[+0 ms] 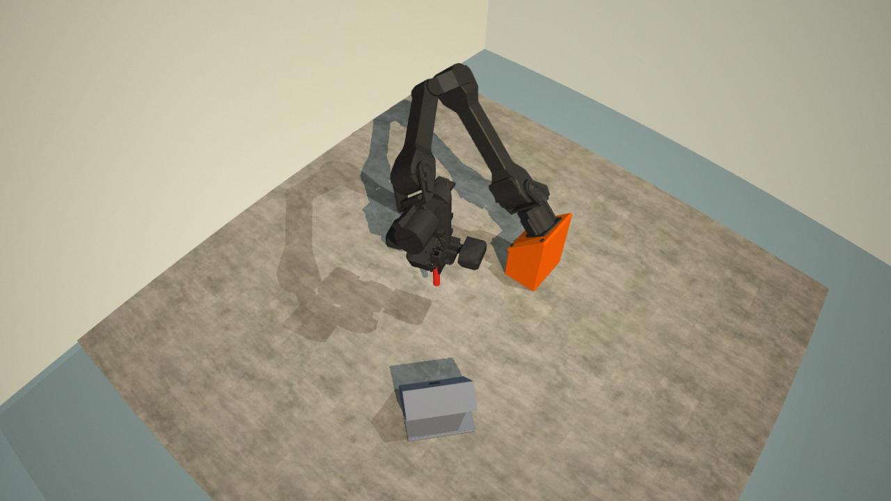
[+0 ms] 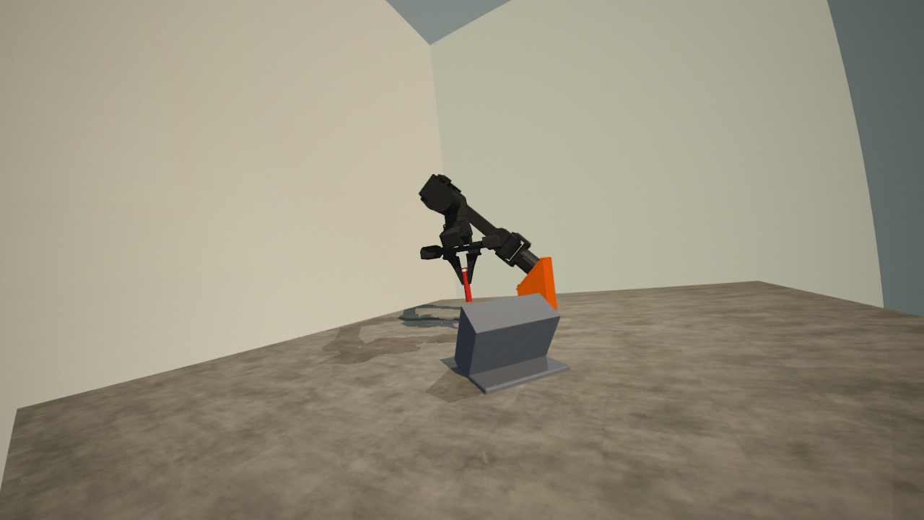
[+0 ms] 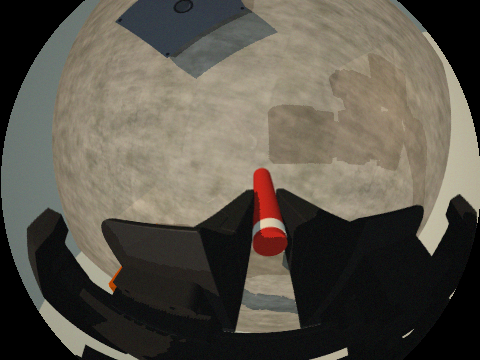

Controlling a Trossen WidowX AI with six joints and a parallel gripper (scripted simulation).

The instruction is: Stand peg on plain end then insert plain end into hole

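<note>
The grey sloped panel lies 18 cm ahead of my gripper tip, 17 cm to the left of it and 7 cm below it. From my gripper tip the other things lie so: grey foot plate (19 cm ahead, 19 cm to the left, 11 cm below); then red peg (2 cm above).
</note>
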